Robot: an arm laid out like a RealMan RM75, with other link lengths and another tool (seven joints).
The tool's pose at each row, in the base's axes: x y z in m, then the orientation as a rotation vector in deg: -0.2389, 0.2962, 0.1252, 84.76, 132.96, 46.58; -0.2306, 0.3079, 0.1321, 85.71, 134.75, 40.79; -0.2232, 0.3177, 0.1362, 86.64, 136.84, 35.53; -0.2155, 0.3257, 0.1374, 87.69, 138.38, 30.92; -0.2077, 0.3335, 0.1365, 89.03, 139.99, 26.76; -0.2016, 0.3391, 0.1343, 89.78, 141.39, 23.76
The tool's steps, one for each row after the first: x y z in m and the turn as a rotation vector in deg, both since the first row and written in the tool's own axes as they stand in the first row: 0.0073, 0.0140, 0.0023, 3.82, -1.75, -0.54; 0.0131, 0.0250, 0.0057, 7.65, -2.85, -1.00; 0.0169, 0.0340, 0.0111, 10.97, -3.84, -1.15; 0.0204, 0.0418, 0.0182, 14.24, -4.38, -1.01; 0.0225, 0.0468, 0.0248, 16.67, -4.57, -1.06
